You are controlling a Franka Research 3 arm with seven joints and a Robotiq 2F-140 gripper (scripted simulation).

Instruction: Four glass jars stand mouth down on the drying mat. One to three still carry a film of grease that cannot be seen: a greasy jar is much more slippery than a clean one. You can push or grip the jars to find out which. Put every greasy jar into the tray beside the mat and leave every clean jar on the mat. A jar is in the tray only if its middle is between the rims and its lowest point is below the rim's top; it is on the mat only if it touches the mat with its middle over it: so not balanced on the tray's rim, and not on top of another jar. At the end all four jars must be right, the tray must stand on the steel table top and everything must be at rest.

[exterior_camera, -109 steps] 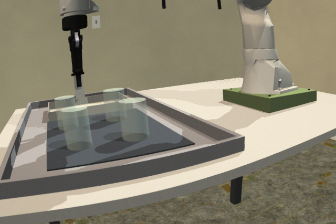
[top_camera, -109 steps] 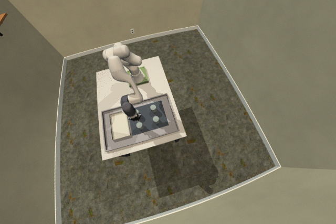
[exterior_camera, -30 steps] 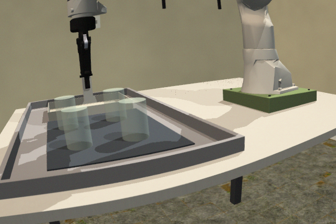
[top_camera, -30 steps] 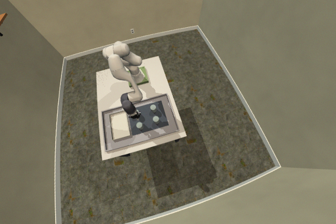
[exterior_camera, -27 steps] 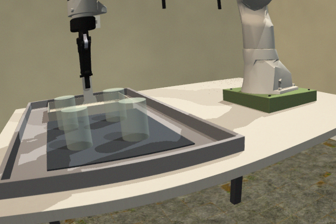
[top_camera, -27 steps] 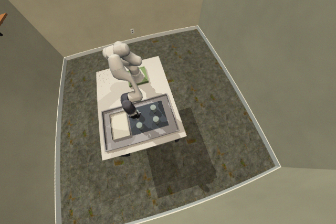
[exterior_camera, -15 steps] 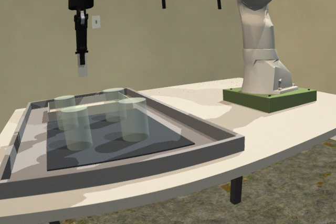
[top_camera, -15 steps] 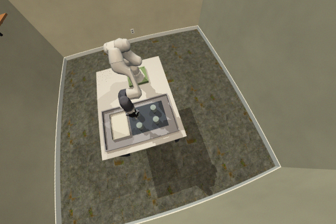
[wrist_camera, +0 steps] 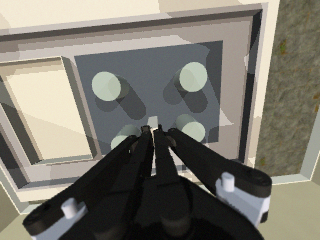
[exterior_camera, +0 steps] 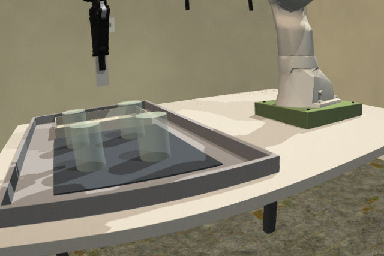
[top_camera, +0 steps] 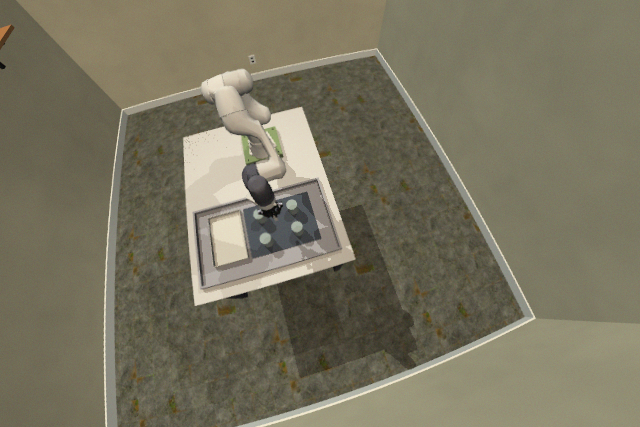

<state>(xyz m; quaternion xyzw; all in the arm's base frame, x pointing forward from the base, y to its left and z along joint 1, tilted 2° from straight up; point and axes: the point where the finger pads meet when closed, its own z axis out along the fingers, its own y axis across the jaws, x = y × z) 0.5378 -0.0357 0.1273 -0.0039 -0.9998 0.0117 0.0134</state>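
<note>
Right now my hand is 18 cm above the dark mat and 1 cm past it. From my hand the other things lie so: cream tray: 31 cm to the right, 17 cm below, 4 cm behind.
</note>
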